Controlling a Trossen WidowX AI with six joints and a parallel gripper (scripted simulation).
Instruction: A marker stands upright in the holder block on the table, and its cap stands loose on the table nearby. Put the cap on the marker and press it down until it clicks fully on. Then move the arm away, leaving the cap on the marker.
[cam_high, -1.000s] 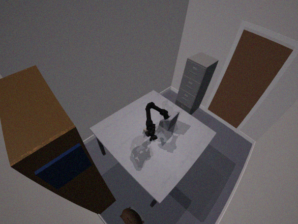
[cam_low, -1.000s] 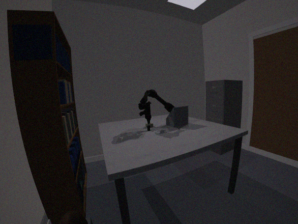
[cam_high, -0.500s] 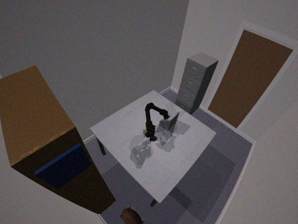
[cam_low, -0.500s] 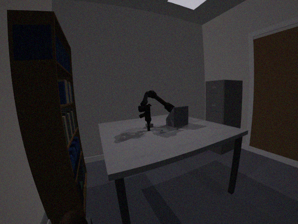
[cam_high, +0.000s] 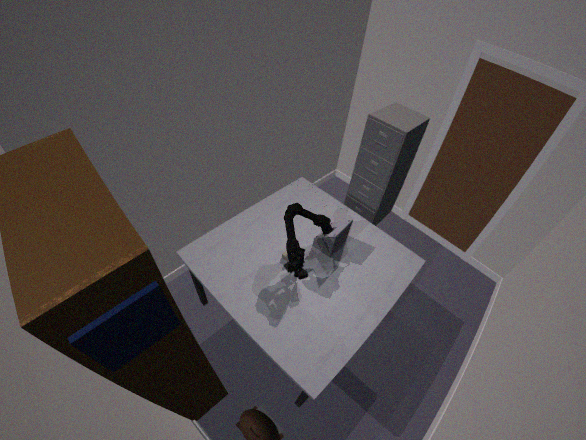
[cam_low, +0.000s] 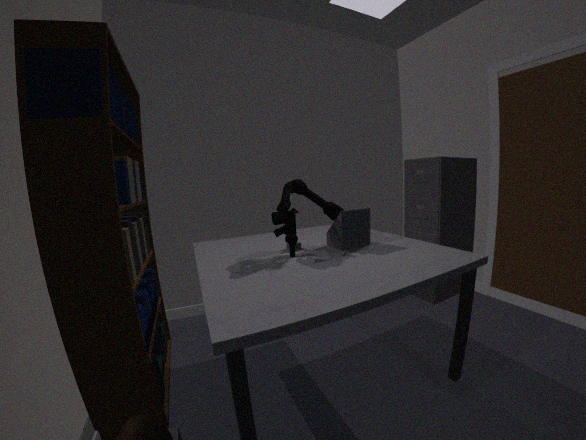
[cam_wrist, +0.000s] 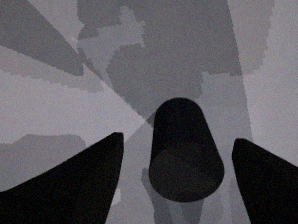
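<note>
The dark cap lies 1 cm below my gripper tip. Also, from my gripper tip: pale block: 14 cm to the right, 8 cm behind, 1 cm below.
</note>
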